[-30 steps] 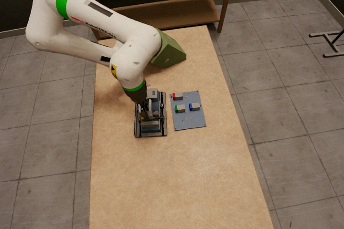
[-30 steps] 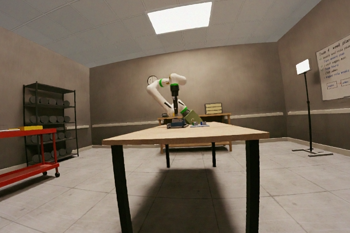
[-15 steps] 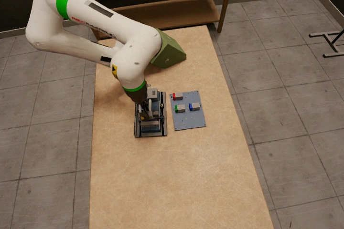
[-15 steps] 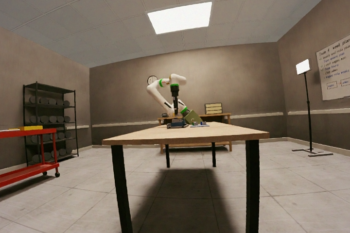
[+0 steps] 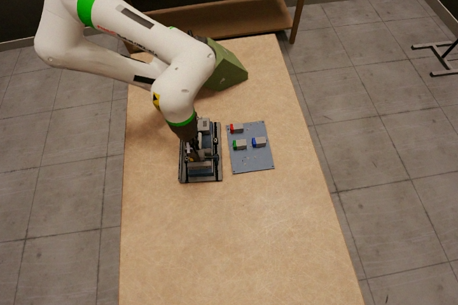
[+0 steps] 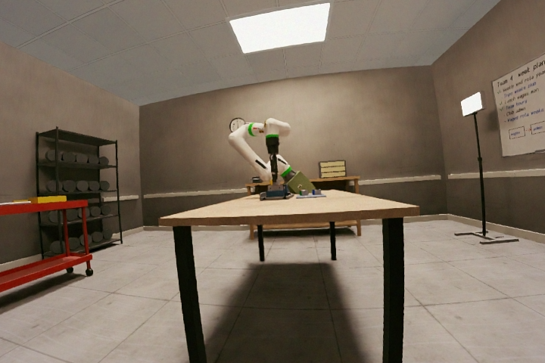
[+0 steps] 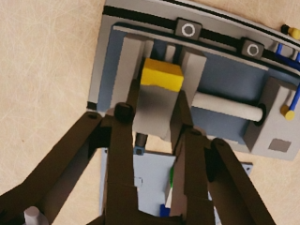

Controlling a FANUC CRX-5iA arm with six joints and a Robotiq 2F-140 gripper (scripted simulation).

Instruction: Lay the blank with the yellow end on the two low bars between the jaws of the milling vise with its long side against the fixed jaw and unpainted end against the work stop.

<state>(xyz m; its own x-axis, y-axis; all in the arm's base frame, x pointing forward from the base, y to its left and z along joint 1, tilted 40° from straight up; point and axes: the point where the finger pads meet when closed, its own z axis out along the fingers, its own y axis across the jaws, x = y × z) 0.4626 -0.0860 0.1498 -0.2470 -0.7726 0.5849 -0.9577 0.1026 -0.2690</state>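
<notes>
The fixed jaw lies 30 mm ahead of my hand and 70 mm below it. Round my hand: green-ended blank: 40 mm behind, 200 mm to the left, 120 mm below; hose end block: 160 mm behind, 50 mm to the left, 70 mm below; work stop: 10 mm ahead, 50 mm to the left, 60 mm below.
</notes>
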